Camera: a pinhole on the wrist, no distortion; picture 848 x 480 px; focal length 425.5 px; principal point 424.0 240.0 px. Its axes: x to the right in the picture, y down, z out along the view. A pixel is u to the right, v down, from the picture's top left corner.
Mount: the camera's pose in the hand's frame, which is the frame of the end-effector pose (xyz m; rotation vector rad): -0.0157 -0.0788 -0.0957 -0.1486 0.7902 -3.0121
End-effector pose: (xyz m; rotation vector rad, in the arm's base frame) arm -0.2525 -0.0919 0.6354 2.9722 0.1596 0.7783
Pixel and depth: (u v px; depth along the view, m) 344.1 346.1 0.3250
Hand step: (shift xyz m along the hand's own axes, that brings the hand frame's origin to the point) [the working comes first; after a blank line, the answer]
In the camera's frame: -0.0610 0.0810 0.3250

0.0769 -0.3053 0.1410
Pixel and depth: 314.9 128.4 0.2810
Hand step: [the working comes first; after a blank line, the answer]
In the camera's frame: -0.0720 -0.0737 0.2810

0.0837 -0.1485 0.1779
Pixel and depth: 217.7 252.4 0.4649
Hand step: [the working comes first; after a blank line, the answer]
In the camera's frame: -0.2254 0.0135 0.4649

0.2542 -0.3071 0.2813
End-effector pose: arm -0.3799 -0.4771 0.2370 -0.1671 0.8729 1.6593
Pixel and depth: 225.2 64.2 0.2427
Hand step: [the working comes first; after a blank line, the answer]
In the camera's frame: -0.1134 -0.1003 0.2427

0.1211 -0.1046 0.1542
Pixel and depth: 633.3 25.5 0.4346
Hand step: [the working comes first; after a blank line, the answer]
In the camera's frame: 0.2138 -0.2191 0.4346

-0.1856 -0.1104 0.4070
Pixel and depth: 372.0 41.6 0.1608
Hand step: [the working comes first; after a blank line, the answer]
In the camera's frame: -0.0197 -0.0750 0.1608

0.0197 -0.0911 0.0788
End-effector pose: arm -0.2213 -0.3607 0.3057 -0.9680 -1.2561 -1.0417
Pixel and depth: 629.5 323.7 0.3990
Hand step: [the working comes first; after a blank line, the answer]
In the camera's frame: 0.1927 0.0785 0.3990

-0.1684 -0.3512 0.2283
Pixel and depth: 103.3 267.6 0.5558
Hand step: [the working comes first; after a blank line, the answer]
In the camera's frame: -0.4189 0.0361 0.5558

0.4557 -0.3619 0.3324
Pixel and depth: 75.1 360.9 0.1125
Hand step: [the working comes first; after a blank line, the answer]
In the camera's frame: -0.0922 0.0320 0.1125

0.0871 -0.1572 -0.0218
